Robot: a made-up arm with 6 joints.
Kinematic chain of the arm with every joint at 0, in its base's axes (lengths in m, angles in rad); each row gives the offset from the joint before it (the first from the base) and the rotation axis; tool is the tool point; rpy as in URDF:
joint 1: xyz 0 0 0.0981 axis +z
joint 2: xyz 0 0 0 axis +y
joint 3: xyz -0.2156 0 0.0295 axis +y
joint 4: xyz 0.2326 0 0.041 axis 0.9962 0 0.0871
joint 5: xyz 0 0 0 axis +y
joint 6: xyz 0.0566 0 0.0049 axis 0.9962 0 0.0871
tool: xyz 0 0 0 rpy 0 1.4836 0
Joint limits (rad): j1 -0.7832..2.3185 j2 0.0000..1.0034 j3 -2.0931..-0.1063 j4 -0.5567..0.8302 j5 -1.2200..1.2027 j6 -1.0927..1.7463
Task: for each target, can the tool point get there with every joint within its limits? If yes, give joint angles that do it. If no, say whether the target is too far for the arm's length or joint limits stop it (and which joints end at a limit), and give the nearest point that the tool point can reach.
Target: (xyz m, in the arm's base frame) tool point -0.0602 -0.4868 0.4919
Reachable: no: too far | nearest point -0.0459 -0.3716 0.3987 | short by 0.149 m
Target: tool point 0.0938 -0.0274 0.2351
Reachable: yes | joints -0.4142 0.4304 -0.4528 0.3848 0.6335 0.7767
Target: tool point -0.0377 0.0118 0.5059
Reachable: yes | joints -0.3151 0.5793 -1.5367 0.0905 -0.0831 -0.1432
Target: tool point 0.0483 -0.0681 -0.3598
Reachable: no: joint limits stop it (at a limit: joint 1, joint 2, joint 3) | nearest point 0.0596 -0.0616 0.0828 | short by 0.443 m
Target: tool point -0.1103 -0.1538 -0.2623
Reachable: no: joint limits stop it (at a limit: joint 1, joint 2, joint 3) | nearest point 0.0393 -0.0726 0.0885 | short by 0.390 m
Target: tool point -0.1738 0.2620 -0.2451
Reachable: no: joint limits stop it (at a limit: joint 2, joint 3) | nearest point -0.0637 0.0960 0.0907 | short by 0.390 m
